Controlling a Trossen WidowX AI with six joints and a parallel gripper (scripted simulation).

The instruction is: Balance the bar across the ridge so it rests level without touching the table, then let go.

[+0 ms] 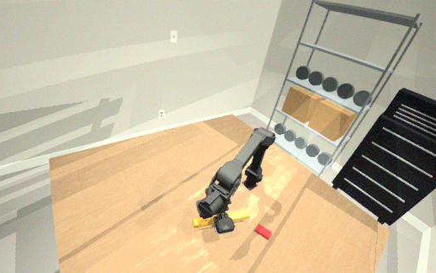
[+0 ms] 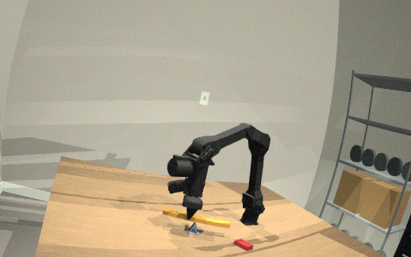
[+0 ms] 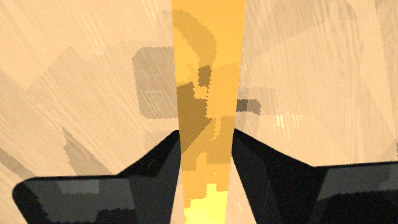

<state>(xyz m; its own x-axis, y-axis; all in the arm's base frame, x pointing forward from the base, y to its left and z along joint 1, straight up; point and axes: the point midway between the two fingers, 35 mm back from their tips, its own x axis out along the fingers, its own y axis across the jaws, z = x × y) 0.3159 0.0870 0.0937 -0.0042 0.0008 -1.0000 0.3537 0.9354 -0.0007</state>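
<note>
Right now my gripper tip is 30 mm past the yellow bar and 10 mm to the right of it. From my gripper tip the other things lie so: red block: 170 mm behind, 140 mm to the left, 50 mm below.
</note>
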